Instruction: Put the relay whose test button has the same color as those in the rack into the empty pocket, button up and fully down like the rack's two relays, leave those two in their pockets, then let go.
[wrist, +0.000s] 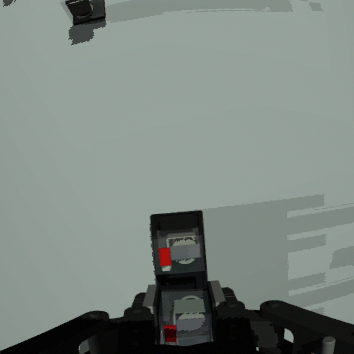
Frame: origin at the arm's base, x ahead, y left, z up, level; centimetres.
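Where they show: gripper, fingertip midpoint: (184, 297).
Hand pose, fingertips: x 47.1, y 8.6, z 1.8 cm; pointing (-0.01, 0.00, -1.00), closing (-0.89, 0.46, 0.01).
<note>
Things, the pixels of their top centre, and the offset from my fingertips. "spot": a spot on its surface instead. Level surfaces: height alone.
- red test button at its top centre: (185, 331) dx +0.4, dy +0.7, dz +3.1 cm
- black rack at a spot on its surface: (177, 221) spot: dx -1.9, dy -4.0, dz -1.8 cm
- relay with a red button, top centre: (178, 255) dx -1.2, dy -2.6, dz +0.7 cm
- small dark block-like object at a spot on its surface: (89, 12) spot: dx -4.1, dy -21.1, dz -2.2 cm
- grey-green table at its surface level: dz -4.1 cm
My gripper (184, 297) is shut on a relay with a clear case and a red test button (189, 317), at the bottom centre of the wrist view. The button faces up toward the camera, at the relay's lower left. Just beyond the fingertips is the black rack (177, 221), partly hidden by the held relay and gripper. A relay with a red button (184, 251) sits button up in its far pocket. A dark strip lies between the two relays. The rack's other relay and the empty pocket cannot be made out, nor how deep the held relay's lower end is.
A small dark block-like object (89, 12), possibly another relay, is at the top left, cut by the view's edge; its button colour does not show. The grey-green table (150, 110) stretches between it and the rack. Shadows of the arm and gripper fall to the right.
</note>
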